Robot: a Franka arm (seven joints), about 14 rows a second.
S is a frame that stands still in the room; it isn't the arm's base.
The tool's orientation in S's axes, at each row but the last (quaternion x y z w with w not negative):
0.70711, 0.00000, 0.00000, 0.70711
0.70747, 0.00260, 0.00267, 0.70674
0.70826, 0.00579, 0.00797, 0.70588
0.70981, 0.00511, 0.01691, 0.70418
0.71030, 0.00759, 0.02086, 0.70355
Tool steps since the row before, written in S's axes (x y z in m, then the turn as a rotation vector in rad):
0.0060, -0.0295, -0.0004, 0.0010, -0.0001, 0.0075
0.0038, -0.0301, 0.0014, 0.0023, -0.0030, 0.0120
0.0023, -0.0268, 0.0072, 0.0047, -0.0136, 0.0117
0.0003, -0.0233, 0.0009, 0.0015, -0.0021, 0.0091
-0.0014, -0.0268, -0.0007, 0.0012, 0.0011, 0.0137
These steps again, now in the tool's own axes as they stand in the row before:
0.0060, -0.0004, 0.0295, 0.0010, 0.0075, 0.0001
0.0036, 0.0014, 0.0301, 0.0023, 0.0120, 0.0030
0.0018, 0.0073, 0.0268, 0.0045, 0.0117, 0.0136
-0.0004, 0.0011, 0.0233, 0.0016, 0.0091, 0.0021
-0.0025, -0.0004, 0.0267, 0.0015, 0.0137, -0.0012

